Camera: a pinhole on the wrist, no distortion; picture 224 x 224 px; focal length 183.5 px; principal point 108.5 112.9 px. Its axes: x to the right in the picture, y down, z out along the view. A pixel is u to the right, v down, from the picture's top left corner.
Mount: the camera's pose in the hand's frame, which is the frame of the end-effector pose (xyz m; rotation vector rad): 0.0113 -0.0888 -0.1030 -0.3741 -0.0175 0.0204
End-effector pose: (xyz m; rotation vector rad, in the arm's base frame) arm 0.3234 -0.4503 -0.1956 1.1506 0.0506 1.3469
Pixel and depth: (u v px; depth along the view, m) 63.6 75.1 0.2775
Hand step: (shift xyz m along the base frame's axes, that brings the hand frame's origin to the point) 0.1204 -0.1456 0.0238
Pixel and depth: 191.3 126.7 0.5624
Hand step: 0.2135 -0.0877 0.4510
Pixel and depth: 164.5 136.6 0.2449
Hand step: 0.0725 -0.0145 0.1228
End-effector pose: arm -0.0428 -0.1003 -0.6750 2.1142 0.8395 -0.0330
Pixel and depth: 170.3 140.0 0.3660
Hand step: 0.2110 -0.1291 -0.1117
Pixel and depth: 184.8 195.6 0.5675
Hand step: 0.4744 -0.2652 -0.0336
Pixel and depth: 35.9 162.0 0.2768
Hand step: -0.0036 -0.1820 0.0054
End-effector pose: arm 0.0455 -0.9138 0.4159 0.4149 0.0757 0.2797
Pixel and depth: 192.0 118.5 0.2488
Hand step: 0.1278 -0.0052 0.1191
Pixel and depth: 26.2 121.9 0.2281
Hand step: -0.0792 -0.0651 0.0973
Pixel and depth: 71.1 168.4 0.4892
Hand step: -0.1154 0.0541 0.3645
